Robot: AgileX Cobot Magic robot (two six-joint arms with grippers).
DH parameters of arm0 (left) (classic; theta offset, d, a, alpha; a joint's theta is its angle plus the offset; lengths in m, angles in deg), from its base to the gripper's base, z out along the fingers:
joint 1: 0 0.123 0 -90
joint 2: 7.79 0 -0.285 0
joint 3: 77.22 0 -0.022 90
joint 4: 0 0.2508 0 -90
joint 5: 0 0 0.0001 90
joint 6: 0 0.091 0 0
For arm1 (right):
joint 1: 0 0.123 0 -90
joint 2: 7.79 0 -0.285 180
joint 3: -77.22 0 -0.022 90
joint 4: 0 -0.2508 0 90
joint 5: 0 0 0.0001 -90
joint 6: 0 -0.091 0 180
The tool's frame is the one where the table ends.
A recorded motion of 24 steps. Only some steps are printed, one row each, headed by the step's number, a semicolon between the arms.
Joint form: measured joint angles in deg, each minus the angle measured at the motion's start. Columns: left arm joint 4, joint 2, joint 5, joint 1, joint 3, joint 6; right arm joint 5, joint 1, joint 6, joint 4, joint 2, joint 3.
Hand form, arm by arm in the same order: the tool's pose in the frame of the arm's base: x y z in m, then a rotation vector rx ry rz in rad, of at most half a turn. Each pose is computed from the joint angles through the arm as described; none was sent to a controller.
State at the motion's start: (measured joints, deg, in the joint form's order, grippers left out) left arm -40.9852 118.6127 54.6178 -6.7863 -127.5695 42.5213; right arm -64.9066 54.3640 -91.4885 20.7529 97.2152 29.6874
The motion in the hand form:
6: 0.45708 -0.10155 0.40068 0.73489 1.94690 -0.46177; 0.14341 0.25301 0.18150 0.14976 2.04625 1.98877
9: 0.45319 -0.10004 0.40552 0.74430 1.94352 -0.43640; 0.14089 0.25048 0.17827 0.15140 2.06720 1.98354
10: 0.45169 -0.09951 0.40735 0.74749 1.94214 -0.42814; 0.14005 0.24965 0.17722 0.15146 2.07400 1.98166
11: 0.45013 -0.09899 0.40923 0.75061 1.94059 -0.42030; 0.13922 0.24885 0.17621 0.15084 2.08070 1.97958
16: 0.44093 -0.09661 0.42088 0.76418 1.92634 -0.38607; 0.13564 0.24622 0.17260 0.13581 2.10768 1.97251
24: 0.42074 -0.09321 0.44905 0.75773 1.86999 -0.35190; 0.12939 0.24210 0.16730 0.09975 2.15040 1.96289
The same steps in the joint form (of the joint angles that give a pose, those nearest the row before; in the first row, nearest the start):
6: 1.92 -1.42 -0.16 -0.02 0.38 0.04; -0.13 0.00 -0.53 1.23 0.00 -1.44
9: 3.08 -2.31 -0.04 -0.02 0.63 0.07; -0.19 0.00 -0.80 1.64 0.00 -2.31
10: 3.45 -2.64 0.03 -0.02 0.73 0.07; -0.22 0.00 -0.87 1.79 0.00 -2.59
11: 3.80 -2.98 0.09 -0.02 0.82 0.08; -0.23 0.00 -0.92 1.94 0.00 -2.87
16: 5.23 -4.87 0.50 -0.02 1.17 0.12; -0.26 0.00 -1.00 2.97 0.00 -3.81
24: 6.06 -8.75 0.29 -0.02 1.40 -0.30; -0.36 0.00 -1.00 5.01 -0.04 -5.27

